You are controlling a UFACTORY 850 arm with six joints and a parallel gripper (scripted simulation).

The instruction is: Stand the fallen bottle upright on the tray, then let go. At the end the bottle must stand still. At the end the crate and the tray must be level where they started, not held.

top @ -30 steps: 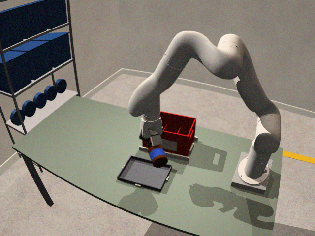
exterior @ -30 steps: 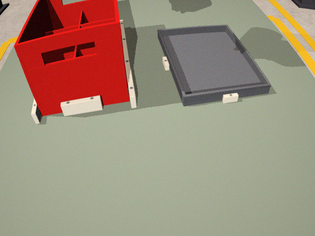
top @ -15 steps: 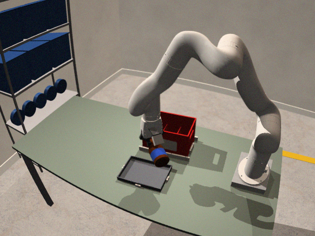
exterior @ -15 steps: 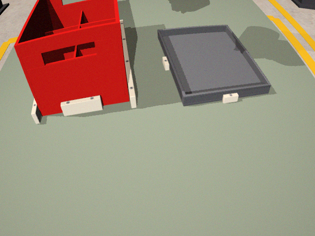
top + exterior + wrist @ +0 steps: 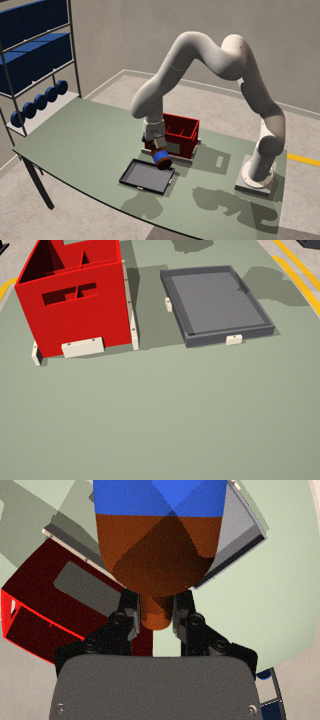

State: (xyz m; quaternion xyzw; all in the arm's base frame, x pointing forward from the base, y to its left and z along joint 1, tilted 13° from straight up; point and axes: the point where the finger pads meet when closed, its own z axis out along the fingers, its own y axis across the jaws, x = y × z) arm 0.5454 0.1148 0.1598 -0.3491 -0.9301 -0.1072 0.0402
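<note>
Now: hand 40 mm past the bottle, 40 mm to the right of it and 10 mm above it. Also, from my hand: grey tray: 30 mm ahead, 50 mm to the left, 190 mm below; then red crate: 20 mm ahead, 240 mm to the right, 120 mm below.
</note>
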